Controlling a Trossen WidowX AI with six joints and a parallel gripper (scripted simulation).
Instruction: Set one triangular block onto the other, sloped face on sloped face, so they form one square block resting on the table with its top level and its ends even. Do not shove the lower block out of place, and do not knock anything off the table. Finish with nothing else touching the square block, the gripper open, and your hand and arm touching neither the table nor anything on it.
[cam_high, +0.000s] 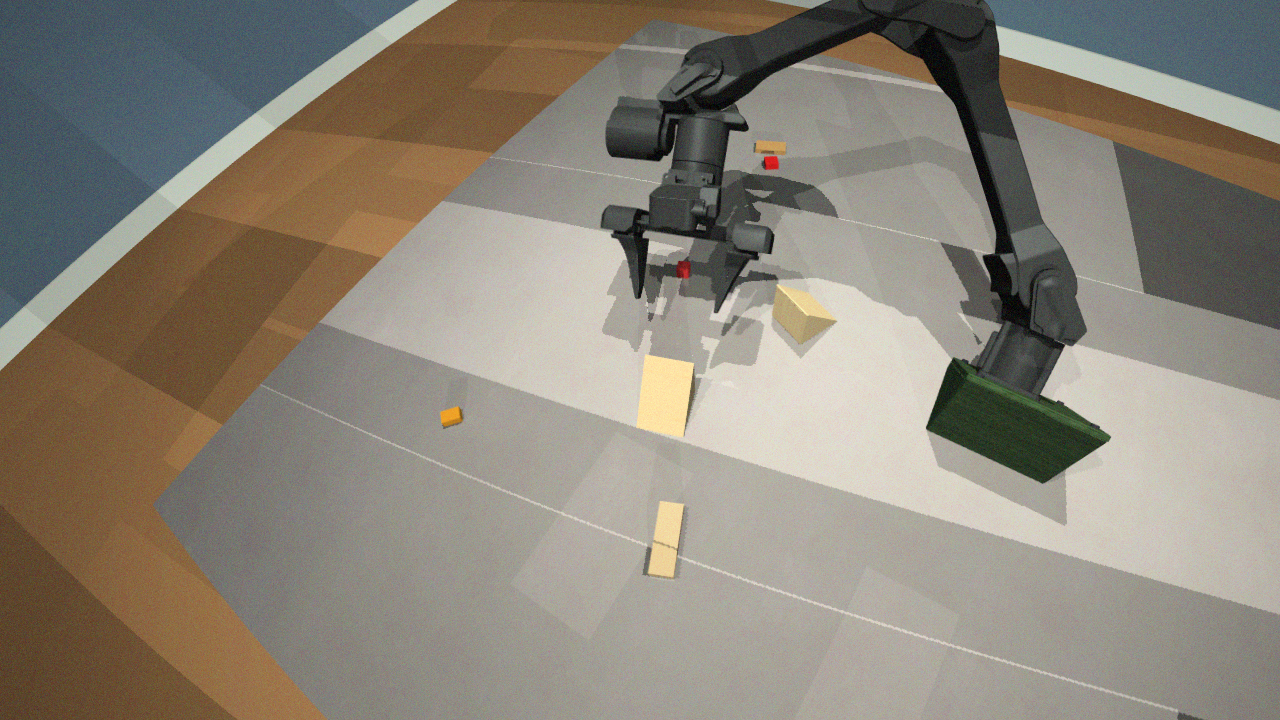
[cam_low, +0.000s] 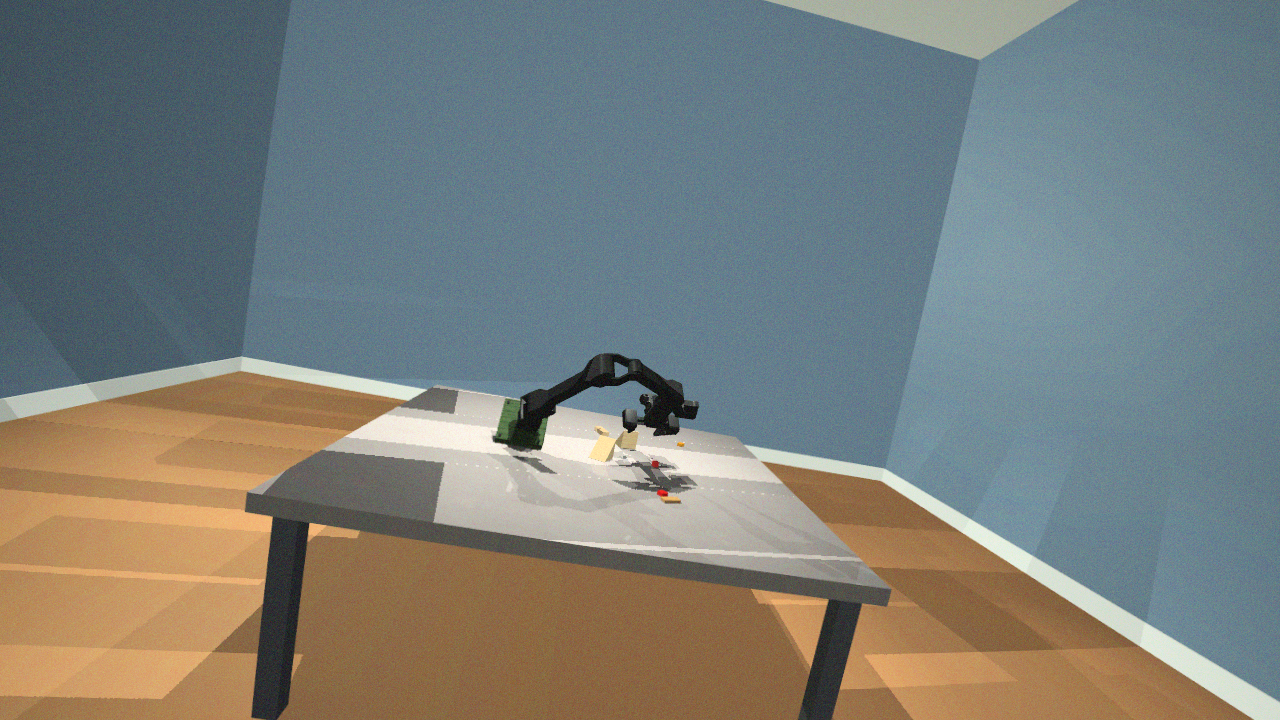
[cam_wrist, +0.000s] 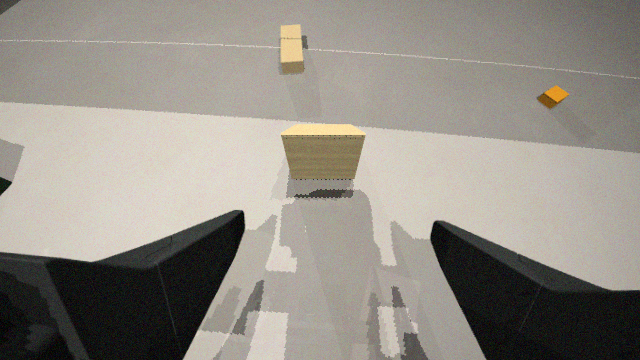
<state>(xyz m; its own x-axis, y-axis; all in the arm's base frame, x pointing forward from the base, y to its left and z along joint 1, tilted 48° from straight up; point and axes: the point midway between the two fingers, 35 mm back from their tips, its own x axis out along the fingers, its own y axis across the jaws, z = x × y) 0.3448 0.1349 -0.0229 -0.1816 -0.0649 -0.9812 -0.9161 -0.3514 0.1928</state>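
Right now the pale yellow flat bar is 200 mm to the left of my gripper tip, 140 mm behind it and 70 mm below it. From my gripper tip the other things lie so: red cube 90 mm to the right, 70 mm below, 60 mm ahead; then small orange block 250 mm to the left, 150 mm ahead, 70 mm below.
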